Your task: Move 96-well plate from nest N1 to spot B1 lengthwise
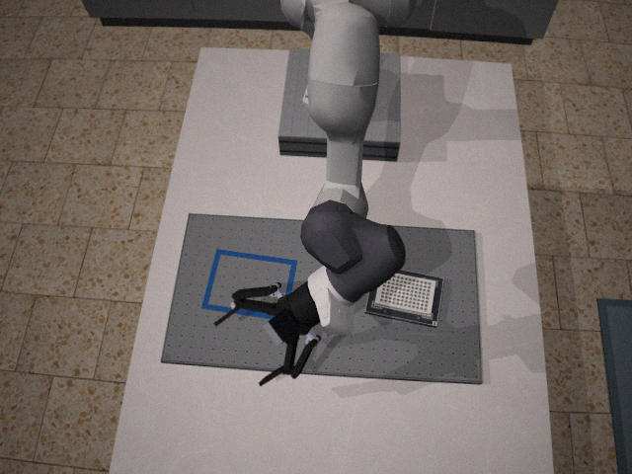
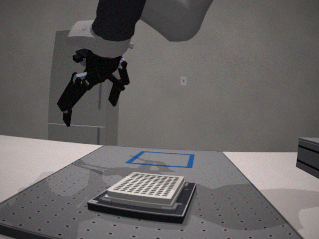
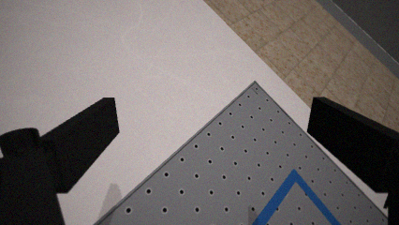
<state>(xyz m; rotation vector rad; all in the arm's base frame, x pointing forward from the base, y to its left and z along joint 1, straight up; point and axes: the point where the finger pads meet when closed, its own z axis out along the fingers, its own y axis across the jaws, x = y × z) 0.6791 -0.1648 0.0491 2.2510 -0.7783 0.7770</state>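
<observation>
Right now my hand is 34 cm to the right of the white 96-well plate, 18 cm past it and 10 cm above it. Also, from my hand: black plate nest 34 cm to the left, 18 cm behind, 11 cm below.
</observation>
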